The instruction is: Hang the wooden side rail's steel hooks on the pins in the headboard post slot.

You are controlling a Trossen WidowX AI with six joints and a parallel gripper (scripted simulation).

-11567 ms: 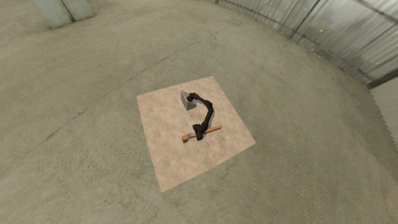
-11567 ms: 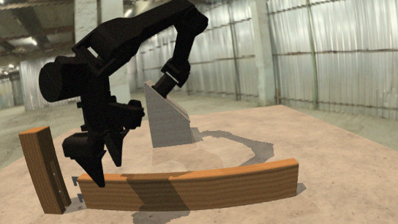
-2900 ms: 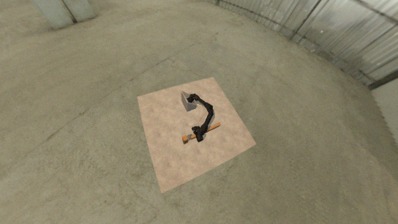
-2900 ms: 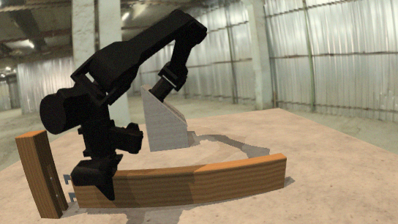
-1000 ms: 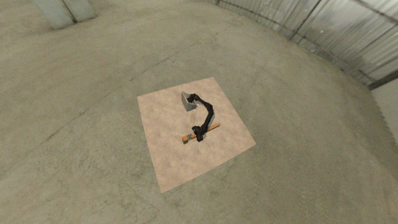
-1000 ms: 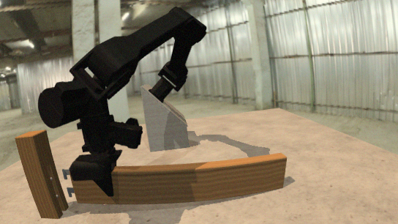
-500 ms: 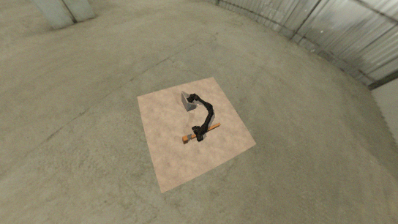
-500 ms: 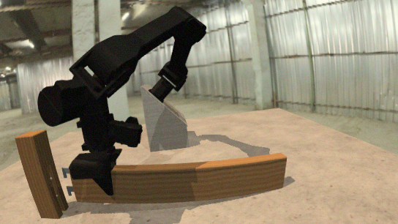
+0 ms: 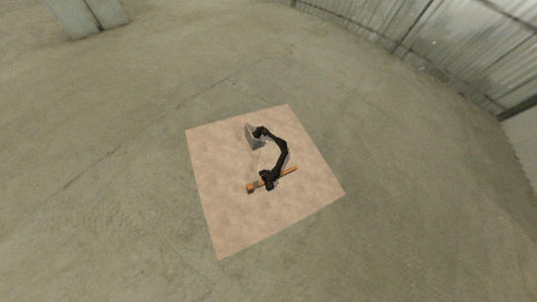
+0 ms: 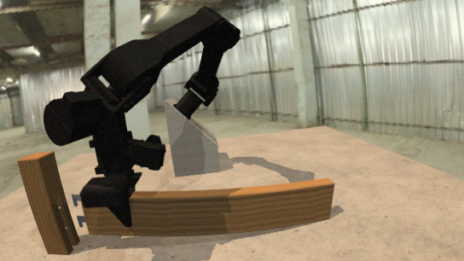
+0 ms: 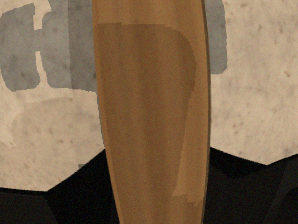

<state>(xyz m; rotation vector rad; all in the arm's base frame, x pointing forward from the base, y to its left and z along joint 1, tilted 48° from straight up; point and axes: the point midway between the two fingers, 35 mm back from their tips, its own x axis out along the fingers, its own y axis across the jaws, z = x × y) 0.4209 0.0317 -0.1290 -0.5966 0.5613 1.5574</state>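
My gripper tip is 150 mm to the left of the wooden headboard post and 40 mm below it.
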